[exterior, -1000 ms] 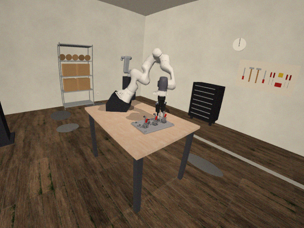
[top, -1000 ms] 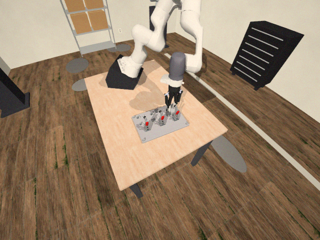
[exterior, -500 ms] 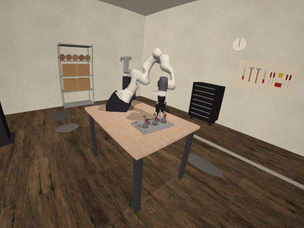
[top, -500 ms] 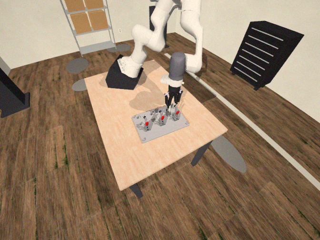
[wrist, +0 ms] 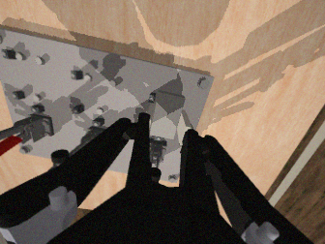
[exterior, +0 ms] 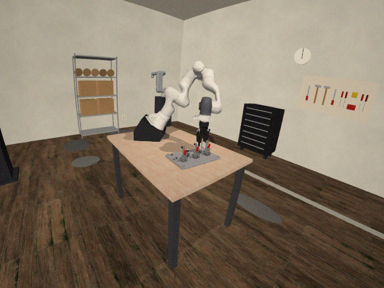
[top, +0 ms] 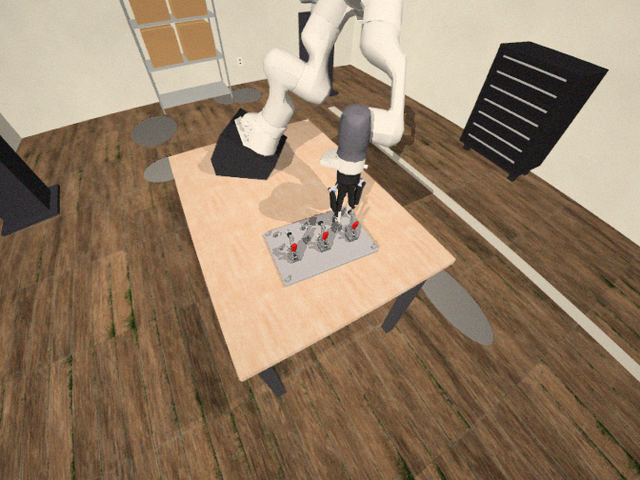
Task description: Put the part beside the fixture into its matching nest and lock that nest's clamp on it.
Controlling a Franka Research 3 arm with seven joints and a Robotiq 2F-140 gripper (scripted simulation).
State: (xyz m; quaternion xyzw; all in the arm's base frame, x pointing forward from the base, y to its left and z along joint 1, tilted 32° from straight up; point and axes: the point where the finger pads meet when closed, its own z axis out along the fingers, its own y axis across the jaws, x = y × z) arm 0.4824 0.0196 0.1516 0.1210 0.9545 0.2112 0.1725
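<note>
Now: the grey block 3 cm below my hand. From my hand the other things lie so: plate (12 cm to the right, 5 cm below, 3 cm ahead).
</note>
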